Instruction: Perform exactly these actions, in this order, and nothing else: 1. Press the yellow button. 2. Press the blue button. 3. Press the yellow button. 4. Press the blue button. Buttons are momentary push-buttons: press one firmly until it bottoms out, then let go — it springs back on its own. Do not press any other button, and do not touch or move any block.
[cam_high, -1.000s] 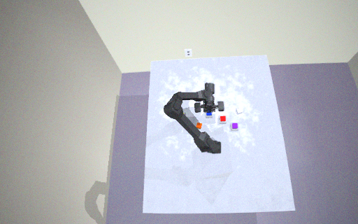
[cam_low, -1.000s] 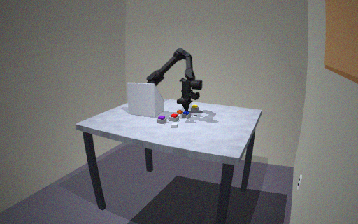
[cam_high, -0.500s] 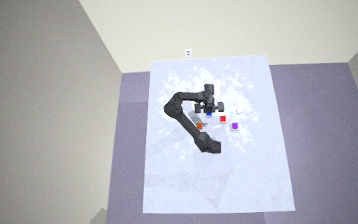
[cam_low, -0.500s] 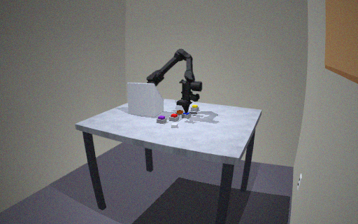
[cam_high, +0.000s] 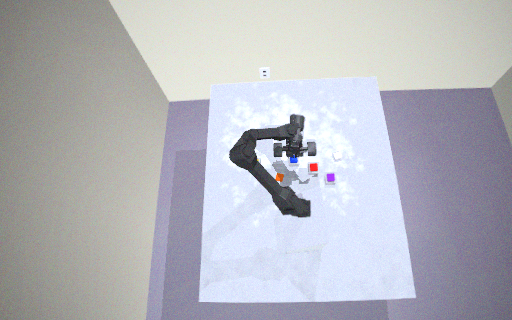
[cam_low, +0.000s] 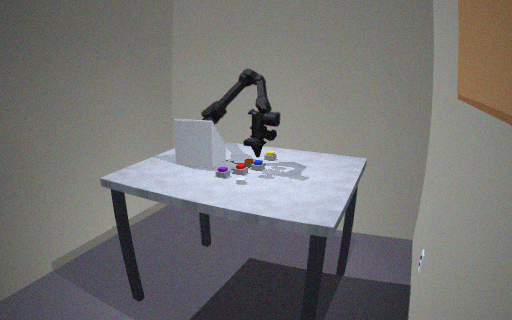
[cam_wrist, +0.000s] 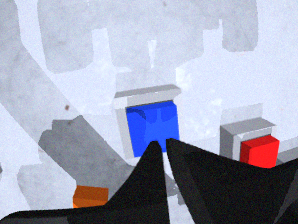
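Now: the blue button 3 cm below my gripper tip. Also, from my gripper tip: yellow button: 18 cm to the left, 3 cm below, 2 cm behind; then orange block: 8 cm behind, 7 cm to the left, 5 cm below; then red button: 9 cm to the right, 4 cm behind, 3 cm below.
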